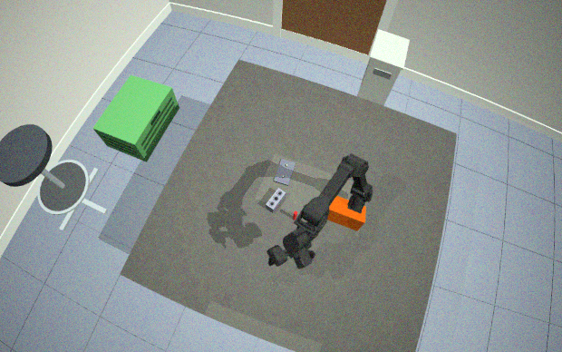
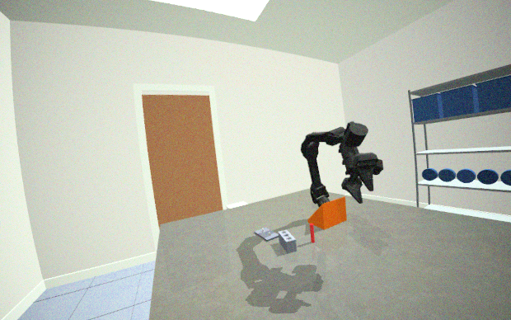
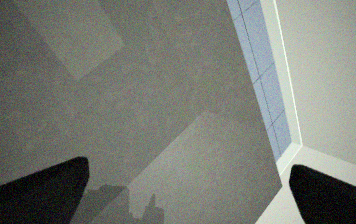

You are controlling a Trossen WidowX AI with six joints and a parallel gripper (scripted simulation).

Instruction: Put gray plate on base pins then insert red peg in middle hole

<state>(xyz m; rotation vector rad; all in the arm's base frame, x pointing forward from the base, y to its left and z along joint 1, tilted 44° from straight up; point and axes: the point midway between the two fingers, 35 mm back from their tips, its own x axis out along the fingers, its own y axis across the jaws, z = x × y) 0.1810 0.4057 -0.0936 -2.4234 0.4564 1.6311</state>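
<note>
The gray plate lies 13 cm ahead of my gripper tip, 27 cm to the right of it and 20 cm below it. From my gripper tip the other things lie so: red peg: 2 cm ahead, 24 cm to the right, 19 cm below.
</note>
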